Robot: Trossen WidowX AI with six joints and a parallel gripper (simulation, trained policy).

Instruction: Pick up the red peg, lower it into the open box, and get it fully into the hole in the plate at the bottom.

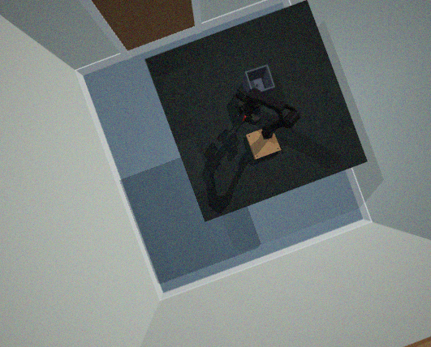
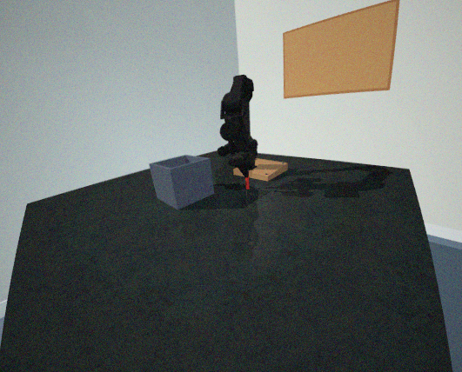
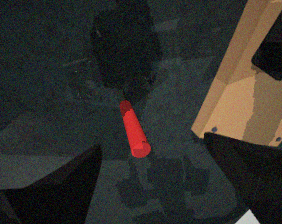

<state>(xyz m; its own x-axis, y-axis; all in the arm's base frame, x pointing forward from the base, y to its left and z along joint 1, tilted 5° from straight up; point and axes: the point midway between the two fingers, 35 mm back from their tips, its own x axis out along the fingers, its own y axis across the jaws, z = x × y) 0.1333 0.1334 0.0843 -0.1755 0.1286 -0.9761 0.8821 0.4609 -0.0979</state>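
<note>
The red peg is 30 mm below my gripper tip and 20 mm ahead of it. From my gripper tip the other things lie so: plate 220 mm ahead, 140 mm to the right, 20 mm below.
</note>
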